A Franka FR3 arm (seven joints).
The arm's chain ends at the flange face. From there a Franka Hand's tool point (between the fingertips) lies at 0.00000 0.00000 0.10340 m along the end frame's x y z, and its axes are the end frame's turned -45 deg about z.
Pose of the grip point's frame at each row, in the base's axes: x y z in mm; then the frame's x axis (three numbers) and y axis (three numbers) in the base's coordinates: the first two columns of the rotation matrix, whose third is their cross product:
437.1 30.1 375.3 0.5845 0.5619 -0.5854 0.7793 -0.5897 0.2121
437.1 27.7 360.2 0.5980 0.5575 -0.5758 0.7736 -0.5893 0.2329
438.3 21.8 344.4 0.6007 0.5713 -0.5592 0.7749 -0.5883 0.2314
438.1 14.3 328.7 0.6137 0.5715 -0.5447 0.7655 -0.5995 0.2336
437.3 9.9 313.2 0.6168 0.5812 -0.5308 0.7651 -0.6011 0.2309
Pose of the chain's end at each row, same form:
460.5 90.1 456.2 0.9644 -0.0197 -0.2640 0.1377 -0.8143 0.5639
458.8 88.2 441.2 0.9699 -0.0225 -0.2425 0.1242 -0.8109 0.5718
458.6 81.0 426.7 0.9727 -0.0120 -0.2318 0.1232 -0.8200 0.5590
458.1 72.2 412.0 0.9752 -0.0198 -0.2200 0.1073 -0.8280 0.5503
456.4 66.6 397.5 0.9772 -0.0141 -0.2121 0.1049 -0.8360 0.5386

